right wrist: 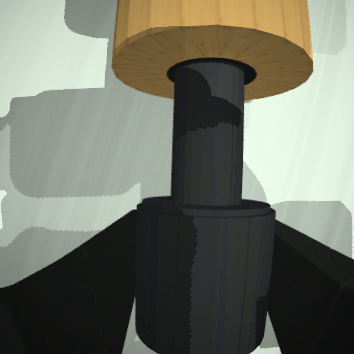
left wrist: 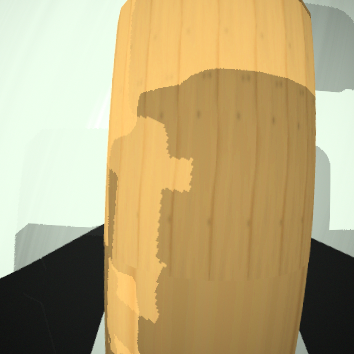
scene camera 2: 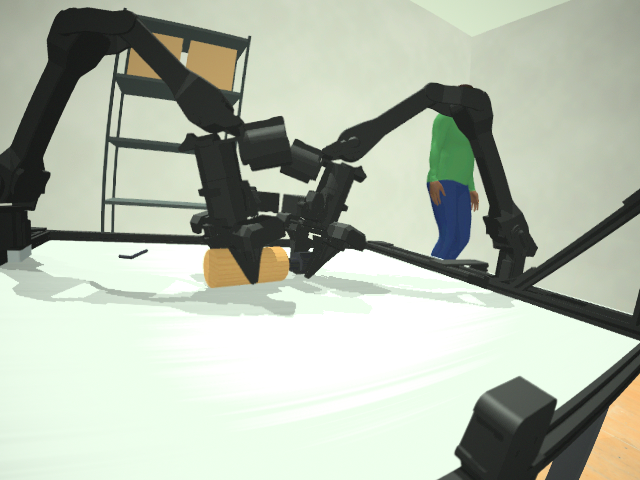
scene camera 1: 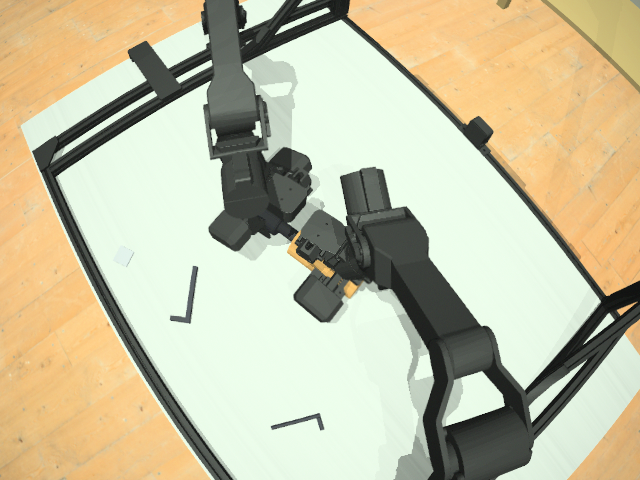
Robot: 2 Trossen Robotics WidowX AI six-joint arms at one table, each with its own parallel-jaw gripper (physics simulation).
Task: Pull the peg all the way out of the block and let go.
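Seen in the pictures: left gripper, between the fingertips: [left wrist: 197, 237] [scene camera 2: 244, 278] [scene camera 1: 329, 266]; right gripper, between the fingertips: [right wrist: 196, 222] [scene camera 2: 298, 274] [scene camera 1: 276, 228]; left arm's base, origin of its link: [scene camera 2: 6, 246]; right arm's base, origin of its link: [scene camera 2: 507, 280].
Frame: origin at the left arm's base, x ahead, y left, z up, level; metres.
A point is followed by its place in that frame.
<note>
The block [scene camera 1: 323, 268] @(x 0.377, y -0.157, z 0.029 m) [scene camera 2: 222, 267] @(x 0.335, y -0.213, z 0.017 m) [left wrist: 215, 175] @(x 0.401, y -0.170, z 0.037 m) [right wrist: 215, 40] @(x 0.444, y -0.167, z 0.030 m) is a light wooden cylinder lying on its side. The black peg [scene camera 1: 285, 230] @(x 0.465, y -0.157, z 0.017 m) [scene camera 2: 298, 262] @(x 0.478, y -0.168, z 0.011 m) [right wrist: 206, 145] @(x 0.465, y -0.163, z 0.018 m) has a thin shaft in the hole of the block's end face and a thicker round head outside. My left gripper [scene camera 1: 330, 269] @(x 0.380, y -0.178, z -0.011 m) [scene camera 2: 250, 272] @(x 0.380, y -0.178, z -0.011 m) [left wrist: 197, 237] @(x 0.380, y -0.178, z -0.011 m) is shut on the block, a finger against each side. My right gripper [scene camera 1: 272, 223] @(x 0.488, y -0.156, z -0.014 m) [scene camera 2: 306, 266] @(x 0.488, y -0.156, z -0.014 m) [right wrist: 196, 222] @(x 0.488, y -0.156, z -0.014 m) is shut on the peg's head. The shaft's inner end is hidden in the block.
The two grippers are close together over the white table [scene camera 1: 232, 361] @(x 0.364, y 0.040, z -0.019 m) [scene camera 2: 336, 387] @(x 0.357, y -0.461, z -0.019 m). Two dark L-shaped marks [scene camera 1: 191, 295] @(x 0.487, y 0.024, z -0.011 m) [scene camera 1: 297, 421] @(x 0.227, y 0.027, z -0.013 m) and a small pale square [scene camera 1: 123, 256] @(x 0.623, y 0.080, z -0.016 m) lie at the picture's left and bottom. A black frame [scene camera 1: 135, 351] @(x 0.472, y 0.156, z -0.005 m) runs along the table's edges.
</note>
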